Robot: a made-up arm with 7 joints.
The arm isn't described. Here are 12 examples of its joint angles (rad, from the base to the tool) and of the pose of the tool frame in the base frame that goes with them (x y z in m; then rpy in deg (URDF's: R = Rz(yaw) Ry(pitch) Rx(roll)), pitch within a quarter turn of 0, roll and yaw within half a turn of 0).
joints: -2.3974 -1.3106 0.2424 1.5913 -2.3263 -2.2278 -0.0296
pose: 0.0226 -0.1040 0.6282 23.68 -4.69 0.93
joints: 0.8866 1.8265 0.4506 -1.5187 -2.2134 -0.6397 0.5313
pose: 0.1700 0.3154 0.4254 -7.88 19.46 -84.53
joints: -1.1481 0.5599 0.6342 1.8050 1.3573 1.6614 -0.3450
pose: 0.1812 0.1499 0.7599 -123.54 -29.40 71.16
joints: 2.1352 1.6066 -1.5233 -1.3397 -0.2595 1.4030 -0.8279
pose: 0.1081 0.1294 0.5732 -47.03 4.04 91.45
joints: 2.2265 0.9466 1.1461 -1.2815 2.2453 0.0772 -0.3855
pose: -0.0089 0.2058 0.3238 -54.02 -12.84 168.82
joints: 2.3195 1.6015 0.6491 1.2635 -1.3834 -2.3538 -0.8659
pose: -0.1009 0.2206 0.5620 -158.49 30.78 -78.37
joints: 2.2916 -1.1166 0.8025 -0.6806 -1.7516 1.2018 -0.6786
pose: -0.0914 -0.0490 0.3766 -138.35 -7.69 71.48
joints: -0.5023 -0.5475 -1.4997 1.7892 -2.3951 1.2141 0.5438
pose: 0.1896 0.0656 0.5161 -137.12 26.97 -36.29
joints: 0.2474 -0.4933 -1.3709 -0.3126 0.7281 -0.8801 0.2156
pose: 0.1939 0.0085 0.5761 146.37 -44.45 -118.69
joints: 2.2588 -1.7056 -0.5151 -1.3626 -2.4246 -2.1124 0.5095
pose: -0.0206 -0.1065 0.5036 67.05 44.96 110.05
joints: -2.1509 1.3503 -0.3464 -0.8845 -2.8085 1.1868 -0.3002
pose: 0.0887 0.2282 0.6886 -14.93 -32.39 -23.51
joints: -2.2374 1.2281 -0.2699 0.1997 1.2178 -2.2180 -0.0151
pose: 0.0713 0.2142 0.7206 -96.61 -3.01 105.26
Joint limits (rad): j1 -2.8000..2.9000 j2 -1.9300..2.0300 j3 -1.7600..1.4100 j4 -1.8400..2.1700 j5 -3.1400..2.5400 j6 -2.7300..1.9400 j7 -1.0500..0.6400
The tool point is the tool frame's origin. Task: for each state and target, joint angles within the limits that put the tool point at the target. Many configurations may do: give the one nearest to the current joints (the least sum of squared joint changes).
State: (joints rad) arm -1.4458 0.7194 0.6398 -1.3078 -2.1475 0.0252 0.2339
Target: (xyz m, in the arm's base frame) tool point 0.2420 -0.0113 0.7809
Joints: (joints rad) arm -0.9143 0.1635 0.6886 -1.3124 -2.1087 -0.0331 0.4216
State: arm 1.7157 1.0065 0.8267 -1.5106 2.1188 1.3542 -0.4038
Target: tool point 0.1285 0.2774 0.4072
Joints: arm 1.8693 1.0098 0.4620 -1.6174 2.1272 1.3970 -0.5633
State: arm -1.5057 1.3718 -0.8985 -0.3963 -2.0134 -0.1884 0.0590
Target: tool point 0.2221 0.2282 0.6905
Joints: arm -1.4776 1.5887 -0.4698 -0.4675 -1.9848 -0.2184 0.0706
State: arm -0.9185 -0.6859 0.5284 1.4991 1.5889 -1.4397 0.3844
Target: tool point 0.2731 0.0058 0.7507
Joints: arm -0.7079 -0.3451 0.6723 1.4520 1.5269 -1.4502 0.4044
